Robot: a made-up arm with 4 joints.
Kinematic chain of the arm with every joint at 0, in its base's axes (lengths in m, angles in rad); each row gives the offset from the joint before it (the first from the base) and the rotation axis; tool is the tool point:
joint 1: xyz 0 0 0.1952 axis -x
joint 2: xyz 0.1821 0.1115 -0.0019 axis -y
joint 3: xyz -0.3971 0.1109 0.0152 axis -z
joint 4: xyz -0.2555 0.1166 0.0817 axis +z
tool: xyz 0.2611 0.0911 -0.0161
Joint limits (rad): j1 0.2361..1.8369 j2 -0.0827..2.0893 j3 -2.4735..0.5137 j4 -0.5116..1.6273
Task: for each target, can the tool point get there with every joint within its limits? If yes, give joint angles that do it. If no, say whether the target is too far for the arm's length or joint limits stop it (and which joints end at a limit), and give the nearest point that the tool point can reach.
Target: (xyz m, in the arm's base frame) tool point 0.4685 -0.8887 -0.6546
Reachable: no: too far | nearest point 0.4040 -0.6889 -0.4636 | short by 0.284 m
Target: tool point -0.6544 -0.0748 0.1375
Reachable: yes | joints 1.4622 0.1902 -1.3595 1.2565
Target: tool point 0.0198 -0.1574 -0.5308
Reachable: yes | joints 0.4633 1.4584 -1.4554 0.5333
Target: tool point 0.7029 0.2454 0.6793
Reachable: no: joint limits stop it (at a limit: joint 1, joint 2, joint 3, joint 4) | nearest point 0.2824 -0.2516 0.5680 | short by 0.660 m
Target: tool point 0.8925 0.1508 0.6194
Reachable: no: joint limits stop it (at a limit: joint 1, joint 2, joint 3, joint 4) | nearest point 0.2824 -0.2516 0.5680 | short by 0.733 m
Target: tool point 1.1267 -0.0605 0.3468
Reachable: no: joint limits stop it (at a limit: joint 1, joint 2) | nearest point 0.3854 -0.4686 0.4580 | short by 0.854 m
